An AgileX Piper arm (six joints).
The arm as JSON. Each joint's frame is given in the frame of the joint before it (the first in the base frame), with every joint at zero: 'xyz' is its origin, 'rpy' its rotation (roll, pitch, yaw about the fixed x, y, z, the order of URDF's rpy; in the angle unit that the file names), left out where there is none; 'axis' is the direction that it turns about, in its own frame. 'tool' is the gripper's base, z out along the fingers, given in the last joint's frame.
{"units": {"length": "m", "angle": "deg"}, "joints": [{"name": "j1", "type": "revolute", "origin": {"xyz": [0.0, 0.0, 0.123]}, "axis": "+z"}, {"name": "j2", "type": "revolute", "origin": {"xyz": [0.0, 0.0, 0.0]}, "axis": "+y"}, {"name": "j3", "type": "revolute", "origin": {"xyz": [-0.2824, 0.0, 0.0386]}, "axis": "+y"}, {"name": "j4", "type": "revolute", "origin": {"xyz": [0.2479, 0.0, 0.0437]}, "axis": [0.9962, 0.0, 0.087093]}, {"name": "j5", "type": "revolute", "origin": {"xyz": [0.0, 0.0, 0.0]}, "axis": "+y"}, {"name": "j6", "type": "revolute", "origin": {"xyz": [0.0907, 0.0, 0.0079]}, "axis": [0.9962, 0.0, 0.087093]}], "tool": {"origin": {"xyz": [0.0, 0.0, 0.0], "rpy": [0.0, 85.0, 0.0]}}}
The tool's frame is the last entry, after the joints.
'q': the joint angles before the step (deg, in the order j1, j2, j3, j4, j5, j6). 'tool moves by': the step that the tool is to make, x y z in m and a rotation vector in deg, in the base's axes. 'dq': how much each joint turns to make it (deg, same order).
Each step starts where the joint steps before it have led.
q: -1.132 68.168 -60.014 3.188 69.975 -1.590
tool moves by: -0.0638 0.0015 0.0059 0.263 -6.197 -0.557
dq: -0.017 -15.242 8.282 0.174 0.737 0.621
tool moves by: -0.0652 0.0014 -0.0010 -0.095 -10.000 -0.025
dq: -0.070 -17.417 6.923 0.116 0.495 0.004
